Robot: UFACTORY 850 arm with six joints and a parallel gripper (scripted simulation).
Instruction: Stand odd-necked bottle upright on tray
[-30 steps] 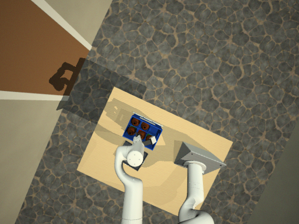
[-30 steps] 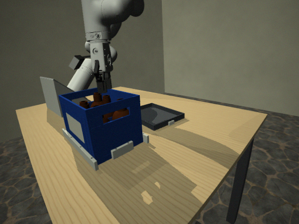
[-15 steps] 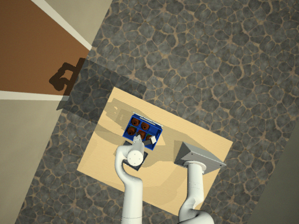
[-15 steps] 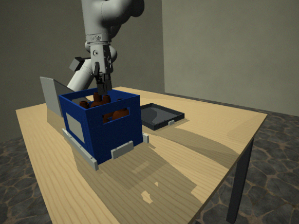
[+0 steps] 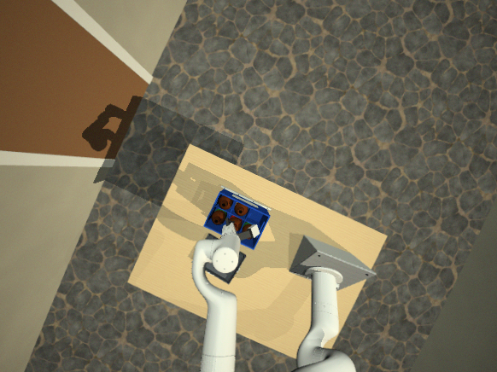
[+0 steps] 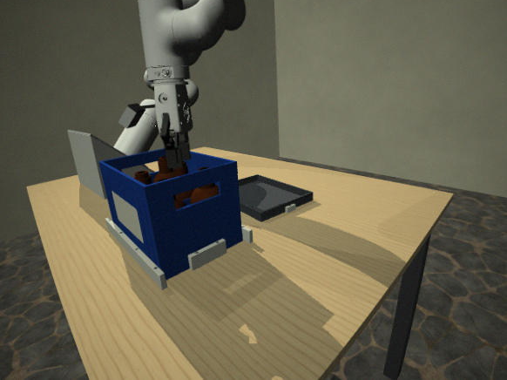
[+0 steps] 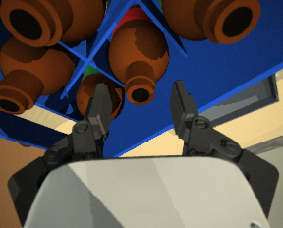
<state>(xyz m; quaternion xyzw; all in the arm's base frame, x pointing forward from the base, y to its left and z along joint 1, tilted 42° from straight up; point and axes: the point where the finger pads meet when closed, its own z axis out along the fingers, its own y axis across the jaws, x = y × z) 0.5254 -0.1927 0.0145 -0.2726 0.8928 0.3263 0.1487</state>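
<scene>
Right now my hand is 40 mm to the left of the blue crate and 90 mm above it. From my hand the other things lie so: brown bottle (80 mm behind, 20 mm to the left, 90 mm below); then dark tray (30 mm ahead, 240 mm to the left, 160 mm below).
</scene>
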